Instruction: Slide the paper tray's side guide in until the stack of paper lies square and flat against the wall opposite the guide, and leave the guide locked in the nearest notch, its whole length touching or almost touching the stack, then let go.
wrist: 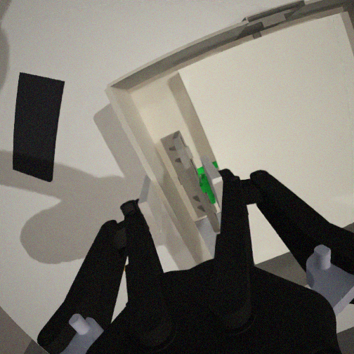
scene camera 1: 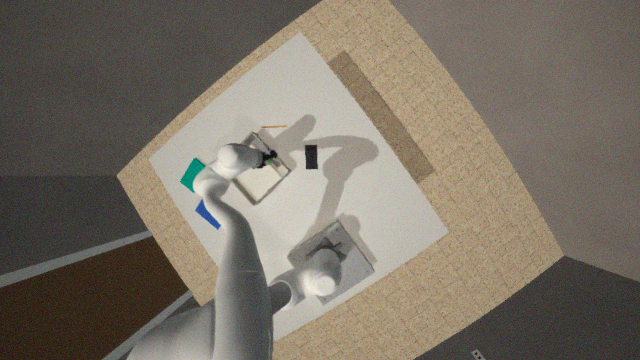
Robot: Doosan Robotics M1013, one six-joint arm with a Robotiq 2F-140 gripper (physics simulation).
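Seen in the pictures: gripper, fingertip midpoint: (scene camera 1: 273,160); arm's base, origin of the base link: (scene camera 1: 325,257).
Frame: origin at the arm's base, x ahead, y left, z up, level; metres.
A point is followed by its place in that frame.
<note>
The paper tray (scene camera 1: 273,188) @(x 0.511, y -0.068, z -0.033 m) (wrist: 170,61) stands with the pale stack of paper (scene camera 1: 260,184) @(x 0.588, y -0.026, z -0.036 m) (wrist: 270,110) lying flat inside. The side guide (wrist: 191,111) runs along the stack's near-left edge in the wrist view; I see no clear gap along its upper part, and its lower part is partly hidden by a finger. Its green latch (scene camera 1: 270,161) @(x 0.631, y -0.176, z 0.002 m) (wrist: 205,185) sits beside a grey notched strip (wrist: 184,180). My gripper (scene camera 1: 272,156) @(x 0.623, y -0.198, z -0.013 m) (wrist: 180,177) is shut on the side guide, one fingertip at the latch, the other outside the tray wall. The opposite wall is partly out of the wrist view.
A black block (scene camera 1: 311,157) @(x 0.478, y -0.363, z -0.070 m) (wrist: 38,126) lies beside the tray. A thin orange stick (scene camera 1: 274,127) @(x 0.785, y -0.343, z -0.072 m) lies behind it. A teal piece (scene camera 1: 192,174) @(x 0.992, y 0.274, z -0.061 m) and a blue piece (scene camera 1: 207,215) @(x 0.727, y 0.406, z -0.071 m) lie left, near the arm. The grey base plate (scene camera 1: 357,262) @(x -0.158, y -0.107, z -0.006 m) is at lower right.
</note>
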